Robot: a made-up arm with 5 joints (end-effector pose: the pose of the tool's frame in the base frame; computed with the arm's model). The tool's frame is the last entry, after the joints.
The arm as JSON. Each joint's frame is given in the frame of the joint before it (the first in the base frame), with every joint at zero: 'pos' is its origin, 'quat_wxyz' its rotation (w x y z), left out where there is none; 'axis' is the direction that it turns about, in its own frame. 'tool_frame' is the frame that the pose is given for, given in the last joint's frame.
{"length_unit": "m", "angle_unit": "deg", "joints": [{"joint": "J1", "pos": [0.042, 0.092, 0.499], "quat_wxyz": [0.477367, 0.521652, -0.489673, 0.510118], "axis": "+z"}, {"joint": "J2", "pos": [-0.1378, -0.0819, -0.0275], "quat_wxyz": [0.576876, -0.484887, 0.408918, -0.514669], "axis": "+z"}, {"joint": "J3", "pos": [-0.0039, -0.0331, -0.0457], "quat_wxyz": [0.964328, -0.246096, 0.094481, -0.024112], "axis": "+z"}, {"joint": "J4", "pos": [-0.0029, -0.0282, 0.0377], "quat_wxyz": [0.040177, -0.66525, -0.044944, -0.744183], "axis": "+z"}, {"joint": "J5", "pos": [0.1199, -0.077, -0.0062], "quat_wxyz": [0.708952, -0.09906, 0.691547, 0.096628], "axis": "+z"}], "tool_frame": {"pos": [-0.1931, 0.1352, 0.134], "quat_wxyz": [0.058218, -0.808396, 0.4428, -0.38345]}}
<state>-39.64 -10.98 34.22 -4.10 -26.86</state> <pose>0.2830 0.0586 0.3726 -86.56 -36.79 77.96</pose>
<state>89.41 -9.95 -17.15 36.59 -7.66</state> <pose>0.0404 -0.1395 0.6421 107.61 5.39 160.20</pose>
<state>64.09 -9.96 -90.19 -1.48 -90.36</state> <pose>0.0106 0.3364 0.4772 -62.13 -31.43 -136.70</pose>
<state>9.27 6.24 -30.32 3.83 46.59</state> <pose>0.3024 0.1778 0.6685 -161.06 -18.86 148.78</pose>
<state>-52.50 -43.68 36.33 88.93 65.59</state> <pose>0.2158 -0.1761 0.2413 62.51 -44.89 -123.14</pose>
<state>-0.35 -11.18 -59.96 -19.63 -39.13</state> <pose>0.0578 0.0929 0.6109 -166.94 -19.80 17.54</pose>
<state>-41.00 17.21 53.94 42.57 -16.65</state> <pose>0.2638 0.1993 0.1956 9.92 -53.37 16.64</pose>
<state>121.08 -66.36 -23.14 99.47 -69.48</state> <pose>0.3619 0.1881 0.4817 76.10 42.74 -96.12</pose>
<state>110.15 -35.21 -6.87 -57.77 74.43</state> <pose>0.1374 0.2423 0.9576 -179.80 27.48 114.42</pose>
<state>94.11 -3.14 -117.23 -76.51 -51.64</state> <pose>-0.0328 0.1256 0.7114 -104.27 -29.42 -80.09</pose>
